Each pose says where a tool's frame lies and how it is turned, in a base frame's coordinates. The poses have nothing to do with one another.
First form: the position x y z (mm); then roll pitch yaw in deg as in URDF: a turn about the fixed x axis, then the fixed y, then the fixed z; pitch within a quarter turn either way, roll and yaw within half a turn.
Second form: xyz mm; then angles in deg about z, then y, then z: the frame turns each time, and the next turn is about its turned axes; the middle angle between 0 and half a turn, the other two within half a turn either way. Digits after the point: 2 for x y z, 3 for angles.
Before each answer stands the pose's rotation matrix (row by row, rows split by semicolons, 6 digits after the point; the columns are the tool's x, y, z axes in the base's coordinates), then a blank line. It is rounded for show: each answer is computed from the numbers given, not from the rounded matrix.
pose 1, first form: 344.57 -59.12 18.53 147.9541 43.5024 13.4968
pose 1, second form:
0.705314 0.552996 -0.443540; 0.169289 -0.738967 -0.652127; -0.688385 0.384867 -0.614820

344.57 -59.12 18.53 -124.221 127.939 29.209
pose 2, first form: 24.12 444.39 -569.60 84.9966 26.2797 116.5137
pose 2, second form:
-0.400272 -0.274940 0.874180; 0.802341 0.355745 0.479264; -0.442754 0.893227 0.078201

24.12 444.39 -569.60 28.734 85.515 63.633
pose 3, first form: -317.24 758.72 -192.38 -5.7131 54.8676 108.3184
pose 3, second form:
-0.180868 -0.919022 -0.350266; 0.546306 -0.390023 0.741237; -0.817824 -0.057286 0.572609

-317.24 758.72 -192.38 115.293 55.068 -4.007
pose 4, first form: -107.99 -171.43 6.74 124.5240 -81.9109 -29.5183
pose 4, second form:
0.122448 -0.989053 0.082348; -0.069329 -0.091294 -0.993408; 0.990050 0.115932 -0.079749

-107.99 -171.43 6.74 -85.261 94.574 173.321
